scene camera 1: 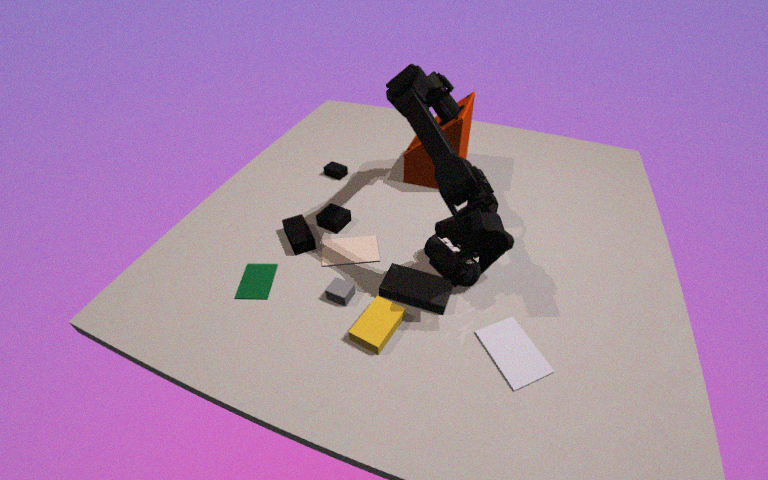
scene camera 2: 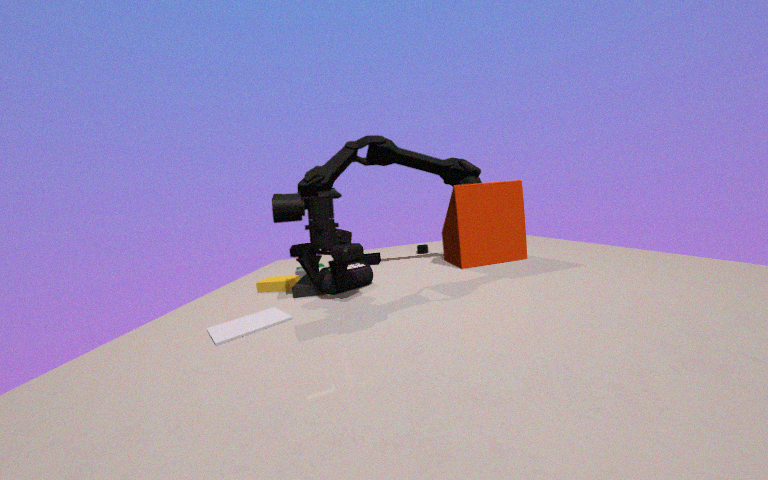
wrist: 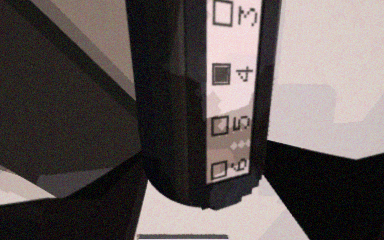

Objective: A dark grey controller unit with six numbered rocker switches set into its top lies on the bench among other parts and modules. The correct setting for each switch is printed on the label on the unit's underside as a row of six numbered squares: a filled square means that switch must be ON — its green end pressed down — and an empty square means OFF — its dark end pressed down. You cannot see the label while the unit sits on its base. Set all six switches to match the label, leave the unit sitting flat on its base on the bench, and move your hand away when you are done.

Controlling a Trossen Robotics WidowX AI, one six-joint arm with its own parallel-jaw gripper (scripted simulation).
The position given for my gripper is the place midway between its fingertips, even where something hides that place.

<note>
In view: my gripper (scene camera 2: 327, 288), a dark grey box (scene camera 1: 412, 287), a beige card (scene camera 1: 344, 251), a yellow block (scene camera 1: 374, 328) and a green card (scene camera 1: 256, 282).
My gripper is seen too in scene camera 1 (scene camera 1: 467, 279) and in the wrist view (wrist: 199, 149). The wrist view misses the beige card: it is out of frame. The wrist view does not show the yellow block: it is out of frame.
</note>
